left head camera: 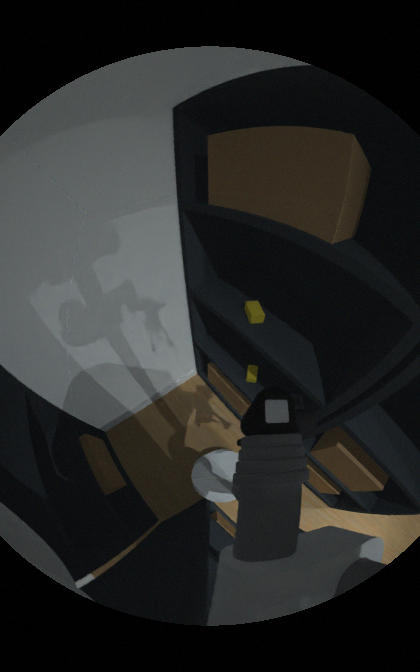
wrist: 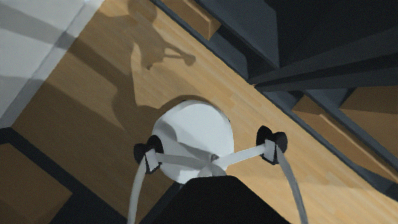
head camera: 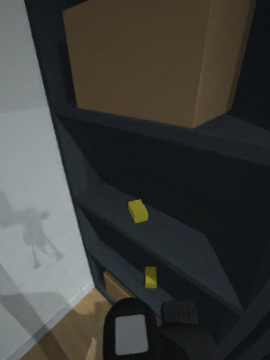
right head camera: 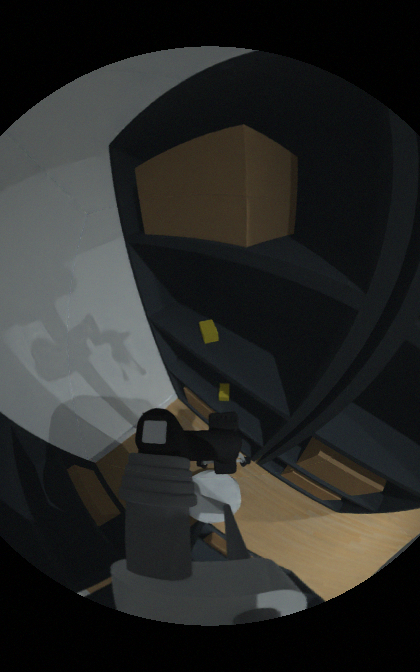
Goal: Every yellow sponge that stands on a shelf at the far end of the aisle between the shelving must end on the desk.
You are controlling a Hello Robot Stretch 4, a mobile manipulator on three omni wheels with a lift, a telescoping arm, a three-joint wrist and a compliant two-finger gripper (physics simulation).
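Places are measured from the robot's base along level axes (x right, y ahead, z up), in metres.
Pixels of known places: gripper, between the fingertips: (wrist: pixel 209 142); robot's base, origin of its link: (wrist: pixel 194 137).
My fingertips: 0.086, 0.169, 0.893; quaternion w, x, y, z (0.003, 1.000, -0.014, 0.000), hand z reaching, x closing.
Ahead of a thing's pixels: the offset from my fingertips to its middle, as dx, dy, dz. Level surfaces: height alone.
One yellow sponge @(-0.021, +0.538, +0.092) (head camera: pixel 138 211) (left head camera: pixel 254 312) (right head camera: pixel 209 331) stands on a middle shelf board @(dz +0.069) (head camera: pixel 185 245) of the dark shelving, near its left end. Another yellow sponge @(+0.046, +0.477, -0.365) (head camera: pixel 151 277) (left head camera: pixel 252 373) (right head camera: pixel 224 392) is on the shelf below it. My gripper (wrist: pixel 209 142) (right head camera: pixel 223 460) is open and points down at the floor, outside the shelving and lower than the upper sponge. No sponge shows between its fingertips. In the head view the fingers are hidden behind or below the wrist. The desk does not show in these views.
A large brown box @(+0.027, +0.563, +0.662) (head camera: pixel 135 60) (left head camera: pixel 275 180) (right head camera: pixel 195 195) stands on the shelf above the sponges. A pale wall (head camera: pixel 30 150) closes the left side. More brown boxes (left head camera: pixel 102 465) (wrist: pixel 325 125) stand low in shelving on both sides. A white round disc (wrist: pixel 200 120) shows below the gripper.
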